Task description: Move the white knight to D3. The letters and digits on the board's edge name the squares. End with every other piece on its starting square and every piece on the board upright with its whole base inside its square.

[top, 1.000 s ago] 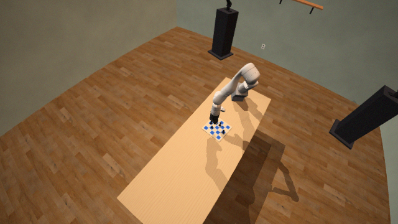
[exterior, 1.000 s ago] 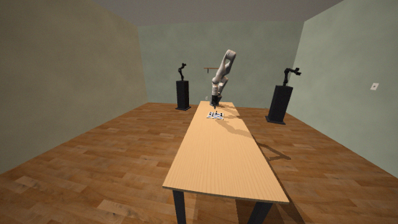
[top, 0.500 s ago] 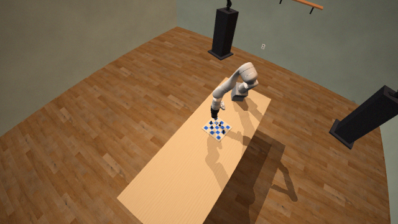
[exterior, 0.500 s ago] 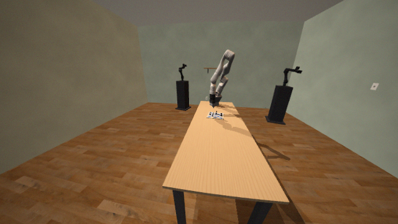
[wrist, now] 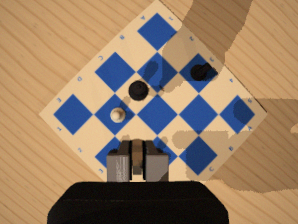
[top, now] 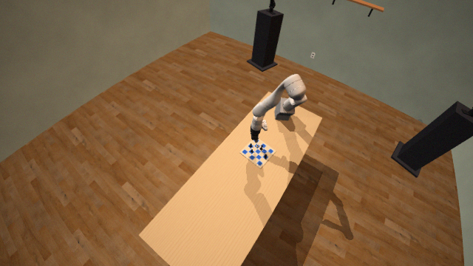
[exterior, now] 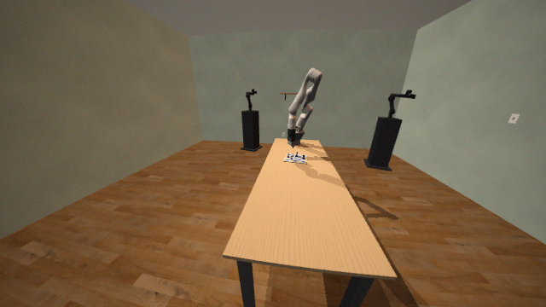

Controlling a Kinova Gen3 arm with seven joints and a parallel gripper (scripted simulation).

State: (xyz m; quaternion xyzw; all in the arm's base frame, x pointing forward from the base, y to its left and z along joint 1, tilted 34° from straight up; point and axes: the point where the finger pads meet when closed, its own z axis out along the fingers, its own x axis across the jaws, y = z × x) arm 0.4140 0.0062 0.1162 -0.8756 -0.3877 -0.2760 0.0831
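My gripper is now 4 cm past the round white piece and 12 cm above it. Also, from my hand: chessboard (1 cm behind, 4 cm to the left, 13 cm below); then black piece (5 cm behind, 4 cm to the left, 11 cm below); then white knight (1 cm below).
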